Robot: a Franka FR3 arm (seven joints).
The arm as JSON. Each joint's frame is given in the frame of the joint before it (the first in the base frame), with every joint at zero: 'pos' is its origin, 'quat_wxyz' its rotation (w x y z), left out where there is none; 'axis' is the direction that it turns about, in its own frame. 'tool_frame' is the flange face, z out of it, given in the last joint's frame.
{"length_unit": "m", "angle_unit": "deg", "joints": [
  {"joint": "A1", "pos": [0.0, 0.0, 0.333], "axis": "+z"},
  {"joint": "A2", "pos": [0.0, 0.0, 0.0], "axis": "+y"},
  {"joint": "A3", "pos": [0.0, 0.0, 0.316], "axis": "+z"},
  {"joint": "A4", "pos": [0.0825, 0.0, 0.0], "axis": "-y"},
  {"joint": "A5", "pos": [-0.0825, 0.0, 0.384], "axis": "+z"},
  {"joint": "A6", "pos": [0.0, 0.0, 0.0], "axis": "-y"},
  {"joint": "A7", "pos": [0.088, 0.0, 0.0], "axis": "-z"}
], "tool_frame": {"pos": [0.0, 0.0, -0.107], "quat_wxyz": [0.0, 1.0, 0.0, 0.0]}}
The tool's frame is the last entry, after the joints.
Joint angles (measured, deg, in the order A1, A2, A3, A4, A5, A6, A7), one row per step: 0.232 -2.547 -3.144 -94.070 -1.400 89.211 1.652; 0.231 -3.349 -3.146 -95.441 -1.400 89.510 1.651; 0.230 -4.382 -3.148 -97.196 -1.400 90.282 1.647; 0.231 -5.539 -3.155 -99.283 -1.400 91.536 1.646; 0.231 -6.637 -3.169 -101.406 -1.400 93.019 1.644; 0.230 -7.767 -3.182 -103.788 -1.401 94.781 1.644; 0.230 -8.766 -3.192 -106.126 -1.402 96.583 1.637; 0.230 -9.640 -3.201 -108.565 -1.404 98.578 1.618; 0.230 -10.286 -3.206 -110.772 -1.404 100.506 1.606; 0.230 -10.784 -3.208 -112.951 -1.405 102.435 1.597; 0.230 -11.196 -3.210 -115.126 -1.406 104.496 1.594
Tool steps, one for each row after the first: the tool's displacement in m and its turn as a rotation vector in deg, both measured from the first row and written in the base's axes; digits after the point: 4 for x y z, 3 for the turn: -0.0043 0.0000 -0.0033 0.058 0.269 0.008; -0.0092 0.0000 -0.0070 0.113 0.218 0.032; -0.0140 0.0001 -0.0118 0.162 -0.107 0.062; -0.0184 0.0000 -0.0172 0.203 -0.566 0.091; -0.0228 0.0000 -0.0241 0.244 -1.077 0.125; -0.0267 0.0001 -0.0319 0.281 -1.540 0.171; -0.0301 0.0002 -0.0415 0.314 -1.970 0.234; -0.0326 0.0004 -0.0514 0.340 -2.338 0.291; -0.0348 0.0006 -0.0623 0.364 -2.586 0.347; -0.0368 0.0009 -0.0738 0.382 -2.885 0.399
